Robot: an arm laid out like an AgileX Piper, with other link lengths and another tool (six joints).
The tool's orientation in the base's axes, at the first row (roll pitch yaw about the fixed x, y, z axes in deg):
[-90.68 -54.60 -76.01]
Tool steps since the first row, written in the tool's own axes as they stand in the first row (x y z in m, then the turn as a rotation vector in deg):
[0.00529 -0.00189 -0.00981 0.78 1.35 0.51]
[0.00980 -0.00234 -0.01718 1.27 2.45 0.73]
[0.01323 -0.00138 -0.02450 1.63 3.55 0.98]
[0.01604 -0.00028 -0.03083 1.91 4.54 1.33]
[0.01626 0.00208 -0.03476 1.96 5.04 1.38]
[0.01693 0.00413 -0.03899 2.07 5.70 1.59]
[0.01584 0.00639 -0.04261 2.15 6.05 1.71]
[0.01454 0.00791 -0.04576 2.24 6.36 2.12]
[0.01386 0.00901 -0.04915 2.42 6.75 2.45]
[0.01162 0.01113 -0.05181 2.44 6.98 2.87]
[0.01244 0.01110 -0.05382 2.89 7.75 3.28]
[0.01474 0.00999 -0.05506 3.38 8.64 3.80]
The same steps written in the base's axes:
[-0.00915 -0.00375 0.00547 0.86 -1.39 -0.15]
[-0.01577 -0.00764 0.00946 1.34 -2.49 -0.39]
[-0.02223 -0.01203 0.01175 1.84 -3.51 -0.73]
[-0.02779 -0.01596 0.01345 2.40 -4.37 -1.08]
[-0.03114 -0.01887 0.01229 2.55 -4.78 -1.33]
[-0.03478 -0.02185 0.01168 2.89 -5.32 -1.63]
[-0.03804 -0.02388 0.00950 3.09 -5.61 -1.76]
[-0.04100 -0.02508 0.00758 3.56 -5.81 -1.87]
[-0.04419 -0.02636 0.00642 3.97 -6.15 -1.95]
[-0.04670 -0.02740 0.00338 4.43 -6.25 -2.07]
[-0.04854 -0.02831 0.00408 5.03 -7.01 -2.16]
[-0.04963 -0.02901 0.00661 5.77 -7.88 -2.28]

